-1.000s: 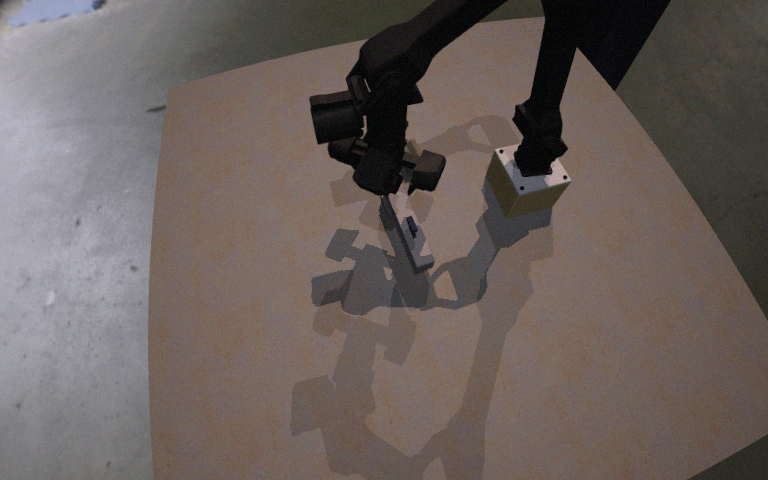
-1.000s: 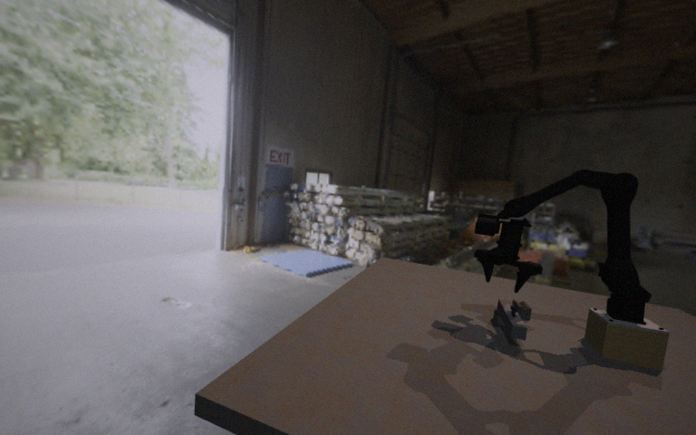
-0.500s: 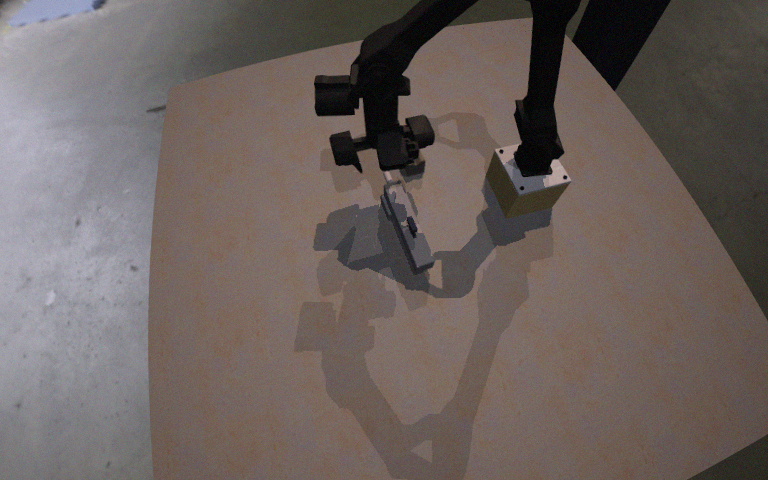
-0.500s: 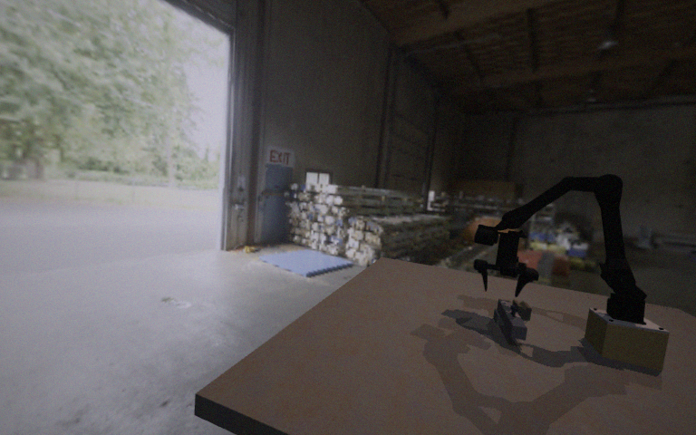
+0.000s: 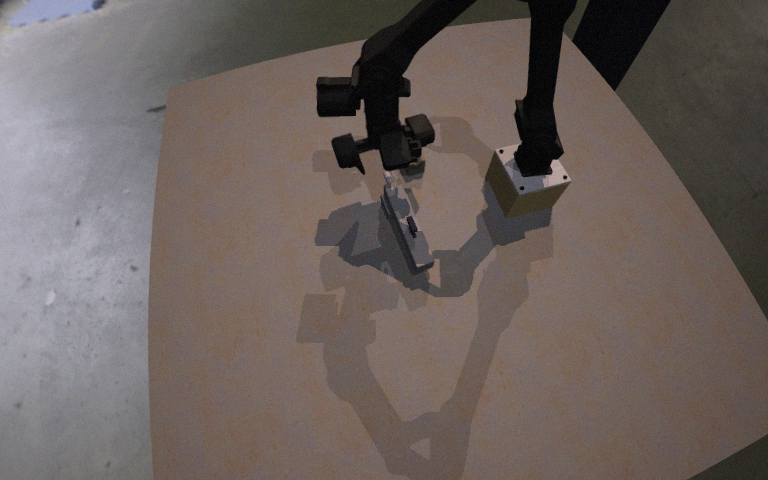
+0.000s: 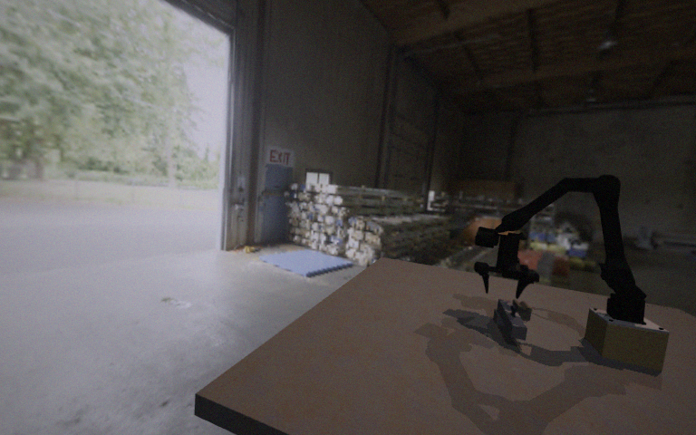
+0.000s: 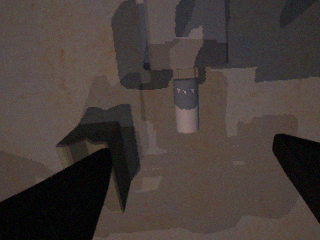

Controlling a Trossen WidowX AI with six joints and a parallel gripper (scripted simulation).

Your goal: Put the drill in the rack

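The drill lies 70 mm to the left of my gripper tip, 20 mm below it and 20 mm behind it. Round my gripper tip: grey fixture block 120 mm to the left, 30 mm below, 30 mm behind; then dark key 150 mm to the left, 40 mm behind, 20 mm below.
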